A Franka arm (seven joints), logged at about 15 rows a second.
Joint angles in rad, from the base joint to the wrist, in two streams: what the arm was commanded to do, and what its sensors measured. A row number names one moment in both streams.
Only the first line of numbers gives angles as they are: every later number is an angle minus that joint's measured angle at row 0.
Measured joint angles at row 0: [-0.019 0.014 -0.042 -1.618 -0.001 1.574 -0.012]
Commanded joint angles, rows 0 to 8: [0.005 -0.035 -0.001 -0.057 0.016 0.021 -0.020]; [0.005 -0.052 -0.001 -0.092 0.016 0.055 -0.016]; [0.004 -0.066 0.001 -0.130 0.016 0.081 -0.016]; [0.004 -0.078 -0.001 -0.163 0.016 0.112 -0.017]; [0.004 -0.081 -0.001 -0.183 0.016 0.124 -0.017]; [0.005 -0.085 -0.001 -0.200 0.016 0.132 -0.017]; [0.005 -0.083 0.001 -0.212 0.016 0.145 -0.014]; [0.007 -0.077 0.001 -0.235 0.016 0.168 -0.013]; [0.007 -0.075 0.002 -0.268 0.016 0.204 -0.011]
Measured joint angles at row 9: [0.001 -0.044 0.003 -0.179 0.000 0.130 -0.005]
